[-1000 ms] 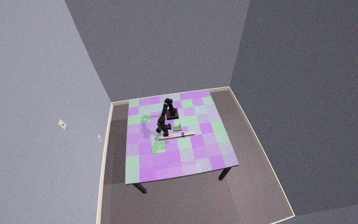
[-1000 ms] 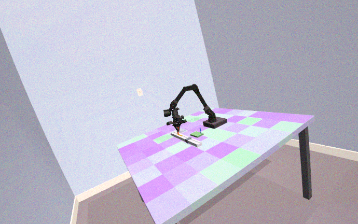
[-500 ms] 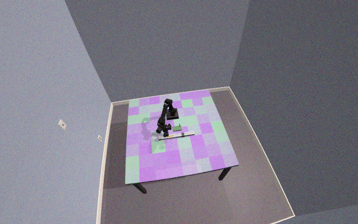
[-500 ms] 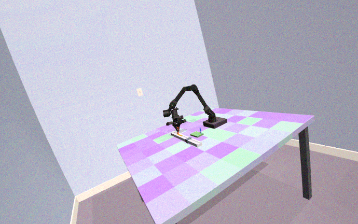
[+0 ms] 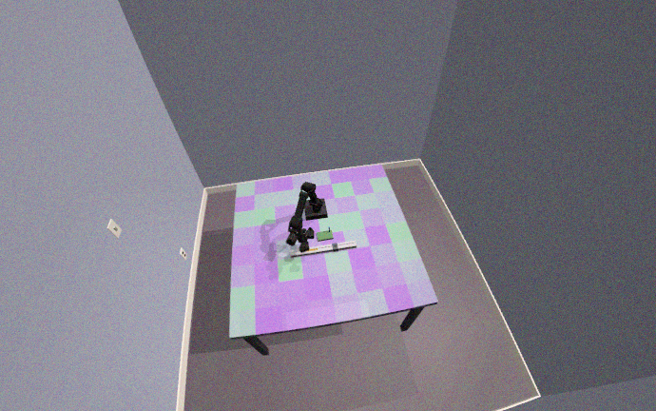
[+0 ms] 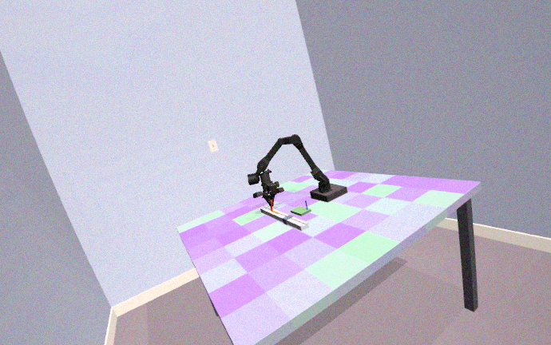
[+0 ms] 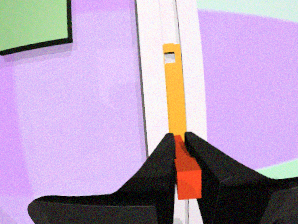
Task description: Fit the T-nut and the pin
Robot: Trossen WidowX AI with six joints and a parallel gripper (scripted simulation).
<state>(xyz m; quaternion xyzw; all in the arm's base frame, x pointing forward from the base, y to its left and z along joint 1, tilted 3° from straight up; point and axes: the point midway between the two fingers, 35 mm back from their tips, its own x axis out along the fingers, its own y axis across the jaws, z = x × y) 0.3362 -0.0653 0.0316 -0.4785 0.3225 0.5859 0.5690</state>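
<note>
The blue pin lies 15 cm to the left of my gripper tip, 15 cm behind it and 3 cm below it. Also, from my gripper tip: green tray (14 cm behind, 13 cm to the left, 4 cm below).
</note>
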